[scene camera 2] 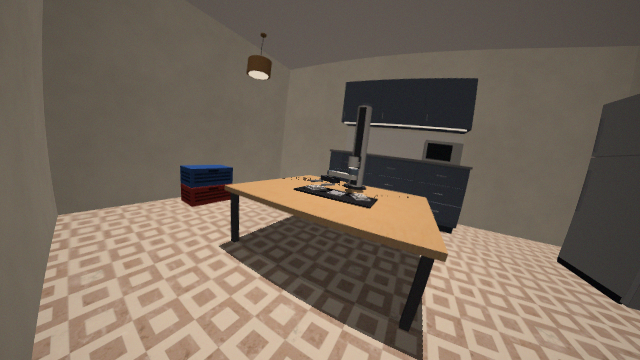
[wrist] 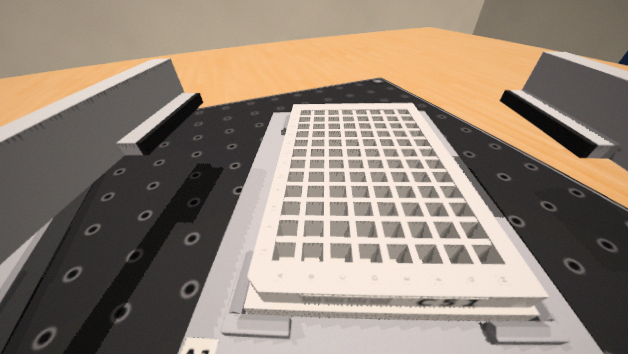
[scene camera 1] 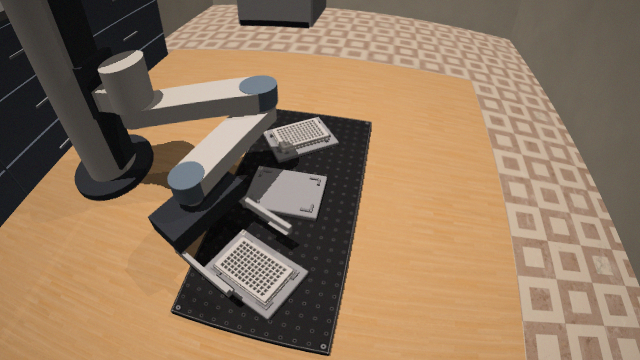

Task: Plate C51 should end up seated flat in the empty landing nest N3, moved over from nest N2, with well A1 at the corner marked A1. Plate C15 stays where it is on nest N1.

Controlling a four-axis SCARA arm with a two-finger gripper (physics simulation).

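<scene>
White plate C51 lies on grey nest N2, between its corner posts. Its label faces the wrist camera. Its chamfered corner and well A1 are at the side of the nest's A1 mark. My gripper is open and empty, its fingers apart on the two long sides of C51, above it and not touching. Grey nest N3 is empty, its corner posts visible. Plate C15 sits on nest N1 at the far end.
The black perforated board carries all three nests on the wooden table. The arm's column stands beside the board. One finger is between C51 and N3.
</scene>
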